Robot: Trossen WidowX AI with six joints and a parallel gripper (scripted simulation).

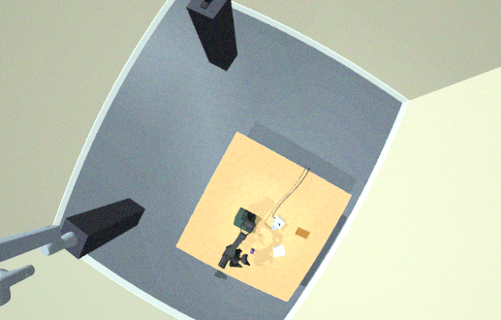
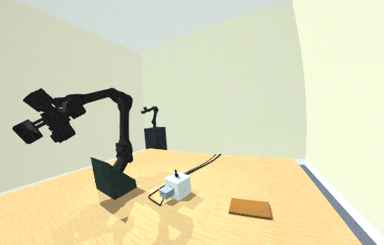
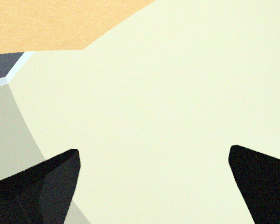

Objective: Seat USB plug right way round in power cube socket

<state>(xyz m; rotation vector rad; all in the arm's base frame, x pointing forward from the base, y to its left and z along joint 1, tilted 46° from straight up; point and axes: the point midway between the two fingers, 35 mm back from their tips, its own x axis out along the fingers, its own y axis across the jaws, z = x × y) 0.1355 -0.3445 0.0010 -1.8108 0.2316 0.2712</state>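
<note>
Now: the dark USB plug 34 cm to the left of my gripper tip, 24 cm below it and 14 cm ahead of it. From my gripper tip the other things lie so: purple object (32 cm below, 9 cm ahead, 5 cm to the right); then pale flat patch (33 cm below, 32 cm ahead, 8 cm to the left); then flat orange pad (42 cm ahead, 36 cm to the left, 33 cm below).
</note>
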